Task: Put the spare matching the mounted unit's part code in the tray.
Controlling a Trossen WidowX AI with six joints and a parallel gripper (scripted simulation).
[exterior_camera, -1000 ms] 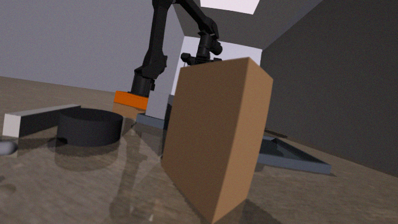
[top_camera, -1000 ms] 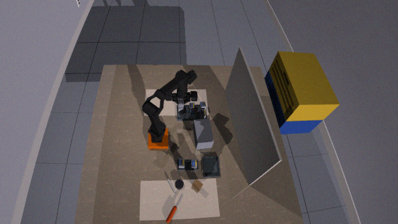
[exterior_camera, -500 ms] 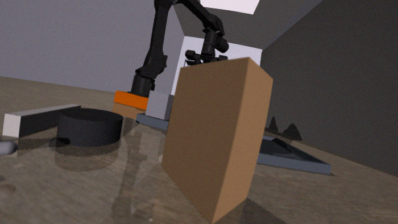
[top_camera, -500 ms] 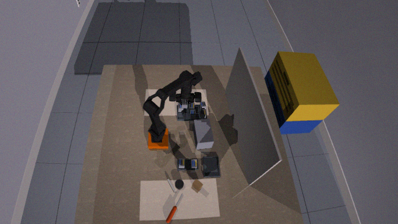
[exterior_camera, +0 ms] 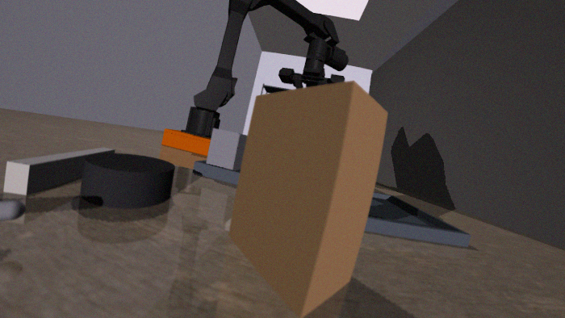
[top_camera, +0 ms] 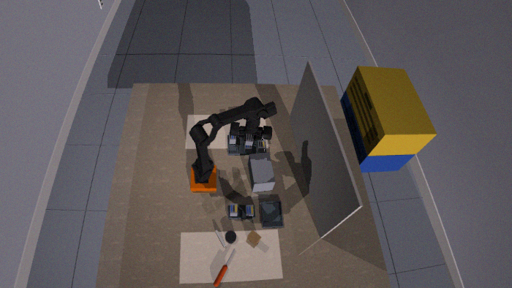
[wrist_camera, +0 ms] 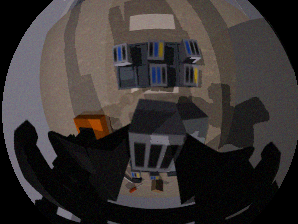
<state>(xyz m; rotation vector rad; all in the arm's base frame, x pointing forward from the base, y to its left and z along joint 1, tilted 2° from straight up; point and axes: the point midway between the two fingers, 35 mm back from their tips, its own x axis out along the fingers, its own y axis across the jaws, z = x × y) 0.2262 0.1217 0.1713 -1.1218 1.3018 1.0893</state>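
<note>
The tray is 31 cm to the right of my gripper tip, 17 cm below it and 10 cm ahead of it. Also, from my gripper tip: grey mounted unit 12 cm below, 10 cm to the right, 6 cm ahead; grey spare 3 cm above; white panel 30 cm ahead, 9 cm to the right, 5 cm above.
</note>
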